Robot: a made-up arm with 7 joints. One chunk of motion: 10 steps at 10 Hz.
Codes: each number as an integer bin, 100 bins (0 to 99) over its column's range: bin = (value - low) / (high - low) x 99, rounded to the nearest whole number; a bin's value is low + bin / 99 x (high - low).
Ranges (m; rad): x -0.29..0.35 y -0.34..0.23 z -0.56..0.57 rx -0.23..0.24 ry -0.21..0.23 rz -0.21..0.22
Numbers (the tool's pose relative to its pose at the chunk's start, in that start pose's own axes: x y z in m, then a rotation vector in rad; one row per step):
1: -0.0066 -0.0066 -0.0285 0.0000 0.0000 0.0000
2: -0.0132 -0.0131 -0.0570 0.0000 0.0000 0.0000
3: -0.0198 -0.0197 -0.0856 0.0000 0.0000 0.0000
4: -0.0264 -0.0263 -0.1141 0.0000 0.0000 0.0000
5: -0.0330 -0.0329 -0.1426 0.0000 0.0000 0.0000
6: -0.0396 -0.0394 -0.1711 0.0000 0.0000 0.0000
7: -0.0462 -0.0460 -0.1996 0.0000 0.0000 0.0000
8: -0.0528 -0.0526 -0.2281 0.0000 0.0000 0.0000
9: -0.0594 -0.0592 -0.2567 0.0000 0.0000 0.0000
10: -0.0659 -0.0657 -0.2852 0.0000 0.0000 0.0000
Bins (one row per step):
1: 44 58 47 48 47 48
2: 43 57 44 48 47 48
3: 42 56 42 48 47 48
4: 41 54 39 48 47 48
5: 40 53 37 48 47 48
6: 39 52 34 48 47 48
7: 38 51 32 48 47 48
8: 37 50 29 48 47 48
9: 36 49 27 48 47 48
10: 35 48 24 48 47 48

